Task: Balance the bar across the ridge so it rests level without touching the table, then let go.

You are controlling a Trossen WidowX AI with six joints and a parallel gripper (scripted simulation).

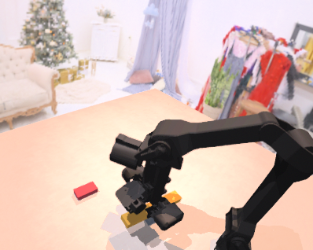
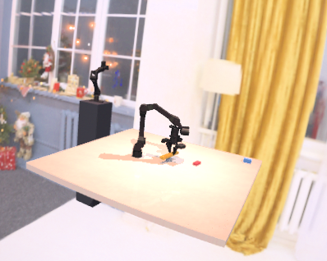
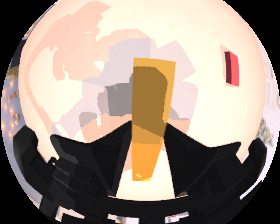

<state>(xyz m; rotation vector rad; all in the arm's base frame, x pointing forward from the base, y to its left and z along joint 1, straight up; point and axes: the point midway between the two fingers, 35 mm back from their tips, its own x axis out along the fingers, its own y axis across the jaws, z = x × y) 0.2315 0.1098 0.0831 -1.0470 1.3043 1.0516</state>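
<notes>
The bar lies 10 mm behind my gripper tip and 30 mm to the right of it. Also, from my gripper tip: blue block 510 mm ahead, 390 mm to the left, 30 mm below; red block 180 mm ahead, 60 mm to the left, 40 mm below.
</notes>
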